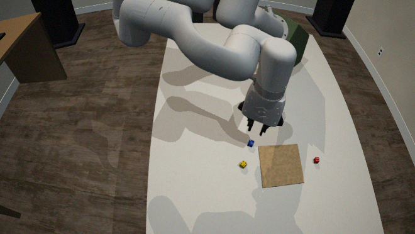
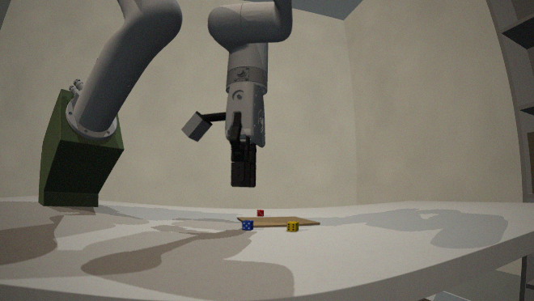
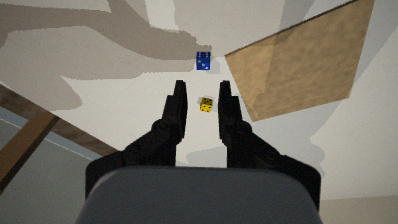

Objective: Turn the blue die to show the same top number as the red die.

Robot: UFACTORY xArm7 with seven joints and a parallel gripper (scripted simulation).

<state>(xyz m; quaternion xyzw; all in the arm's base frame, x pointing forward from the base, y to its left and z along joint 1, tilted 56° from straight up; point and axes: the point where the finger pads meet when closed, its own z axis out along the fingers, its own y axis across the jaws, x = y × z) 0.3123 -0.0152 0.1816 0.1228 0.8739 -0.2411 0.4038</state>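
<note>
The blue die is 90 mm below my hand and 10 mm ahead of it. Round my hand: mat 90 mm below, 90 mm ahead, 80 mm to the left; red die 210 mm to the left, 110 mm ahead, 90 mm below; yellow die 90 mm below, 70 mm ahead, 40 mm to the right.
</note>
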